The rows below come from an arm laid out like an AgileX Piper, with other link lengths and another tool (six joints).
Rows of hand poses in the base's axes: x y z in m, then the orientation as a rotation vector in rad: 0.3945, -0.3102, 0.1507, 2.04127, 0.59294, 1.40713; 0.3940, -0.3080, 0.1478, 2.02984, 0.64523, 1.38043; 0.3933, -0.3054, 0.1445, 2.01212, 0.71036, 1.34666; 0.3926, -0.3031, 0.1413, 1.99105, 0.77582, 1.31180; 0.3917, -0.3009, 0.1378, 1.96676, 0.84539, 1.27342; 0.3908, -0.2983, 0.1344, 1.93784, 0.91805, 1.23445; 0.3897, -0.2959, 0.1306, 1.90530, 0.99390, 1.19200; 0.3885, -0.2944, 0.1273, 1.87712, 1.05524, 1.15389; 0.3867, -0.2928, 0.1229, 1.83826, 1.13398, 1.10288; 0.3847, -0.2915, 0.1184, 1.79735, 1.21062, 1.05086; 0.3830, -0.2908, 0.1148, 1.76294, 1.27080, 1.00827; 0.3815, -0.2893, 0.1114, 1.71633, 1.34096, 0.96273; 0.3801, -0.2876, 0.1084, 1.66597, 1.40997, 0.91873; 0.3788, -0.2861, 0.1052, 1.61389, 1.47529, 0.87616
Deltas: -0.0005, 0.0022, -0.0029, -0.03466, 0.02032, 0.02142; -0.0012, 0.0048, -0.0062, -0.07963, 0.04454, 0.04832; -0.0019, 0.0071, -0.0094, -0.12656, 0.06820, 0.07564; -0.0028, 0.0093, -0.0129, -0.17728, 0.09369, 0.10520; -0.0037, 0.0119, -0.0163, -0.23094, 0.11866, 0.13761; -0.0048, 0.0143, -0.0201, -0.28805, 0.14526, 0.17214; -0.0060, 0.0158, -0.0234, -0.33633, 0.16847, 0.19969; -0.0078, 0.0174, -0.0278, -0.39975, 0.19894, 0.23584; -0.0098, 0.0187, -0.0323, -0.46315, 0.22941, 0.27198; -0.0115, 0.0194, -0.0359, -0.51420, 0.25393, 0.30107; -0.0130, 0.0209, -0.0393, -0.57516, 0.27784, 0.33787; -0.0144, 0.0226, -0.0423, -0.63657, 0.29956, 0.37612; -0.0157, 0.0241, -0.0455, -0.69698, 0.31933, 0.41376
